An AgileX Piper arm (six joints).
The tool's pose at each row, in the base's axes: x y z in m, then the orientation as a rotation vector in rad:
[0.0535, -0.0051, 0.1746, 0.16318, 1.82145, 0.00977]
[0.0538, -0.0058, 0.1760, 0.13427, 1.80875, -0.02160]
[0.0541, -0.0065, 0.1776, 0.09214, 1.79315, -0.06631]
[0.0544, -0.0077, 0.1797, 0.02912, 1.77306, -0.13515]
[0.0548, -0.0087, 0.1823, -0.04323, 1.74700, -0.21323]
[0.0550, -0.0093, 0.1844, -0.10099, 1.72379, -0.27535]
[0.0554, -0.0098, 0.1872, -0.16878, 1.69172, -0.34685]
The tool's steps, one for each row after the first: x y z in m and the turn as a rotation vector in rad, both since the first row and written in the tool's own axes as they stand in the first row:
[-0.0015, -0.0005, 0.0000, 0.00550, -0.01553, -0.03570]
[-0.0032, -0.0010, -0.0001, 0.01308, -0.03442, -0.08761]
[-0.0054, -0.0020, -0.0002, 0.02617, -0.05772, -0.16698]
[-0.0081, -0.0027, -0.0004, 0.04079, -0.08474, -0.25819]
[-0.0103, -0.0031, -0.0007, 0.05252, -0.10663, -0.33140]
[-0.0131, -0.0033, -0.0010, 0.06546, -0.13482, -0.41720]

